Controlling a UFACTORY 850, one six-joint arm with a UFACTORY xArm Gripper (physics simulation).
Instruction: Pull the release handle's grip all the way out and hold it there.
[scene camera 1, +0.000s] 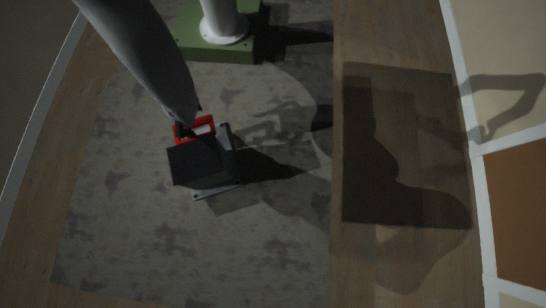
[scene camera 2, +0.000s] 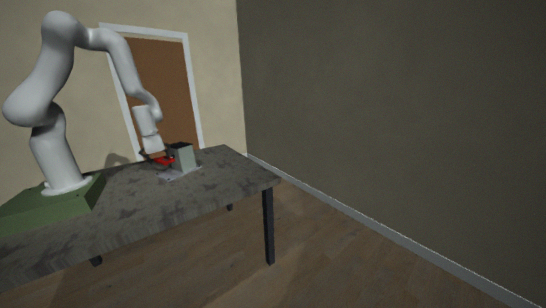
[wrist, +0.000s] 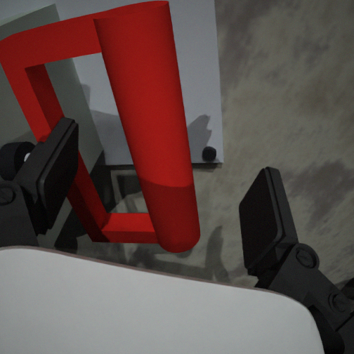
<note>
In view: my gripper (scene camera 1: 194, 122) and a light grey base plate (wrist: 195, 36).
My gripper shows as well in the wrist view (wrist: 166, 165).
</note>
